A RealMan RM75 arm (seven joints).
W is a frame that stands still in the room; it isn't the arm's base.
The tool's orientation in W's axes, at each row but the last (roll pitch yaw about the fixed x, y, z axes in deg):
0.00 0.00 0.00
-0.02 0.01 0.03
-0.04 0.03 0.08
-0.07 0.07 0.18
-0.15 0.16 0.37
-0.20 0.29 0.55
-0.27 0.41 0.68
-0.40 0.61 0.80
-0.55 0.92 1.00
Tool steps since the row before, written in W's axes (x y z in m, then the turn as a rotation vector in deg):
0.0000 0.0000 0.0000 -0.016 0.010 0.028
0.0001 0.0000 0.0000 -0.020 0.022 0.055
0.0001 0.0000 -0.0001 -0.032 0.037 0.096
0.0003 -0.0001 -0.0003 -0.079 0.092 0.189
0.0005 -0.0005 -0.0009 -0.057 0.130 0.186
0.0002 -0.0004 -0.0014 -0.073 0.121 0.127
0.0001 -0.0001 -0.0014 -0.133 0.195 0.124
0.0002 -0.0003 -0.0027 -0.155 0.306 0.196
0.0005 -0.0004 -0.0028 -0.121 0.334 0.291
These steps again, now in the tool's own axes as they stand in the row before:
0.0000 0.0000 0.0000 -0.016 0.010 0.028
0.0001 0.0000 0.0000 -0.020 0.022 0.055
0.0001 0.0000 -0.0001 -0.032 0.037 0.096
0.0003 -0.0001 -0.0003 -0.079 0.092 0.189
0.0005 -0.0005 -0.0009 -0.057 0.130 0.186
0.0002 -0.0004 -0.0014 -0.072 0.121 0.127
0.0001 -0.0001 -0.0014 -0.132 0.196 0.124
0.0002 -0.0003 -0.0027 -0.153 0.307 0.197
0.0005 -0.0004 -0.0028 -0.120 0.333 0.292

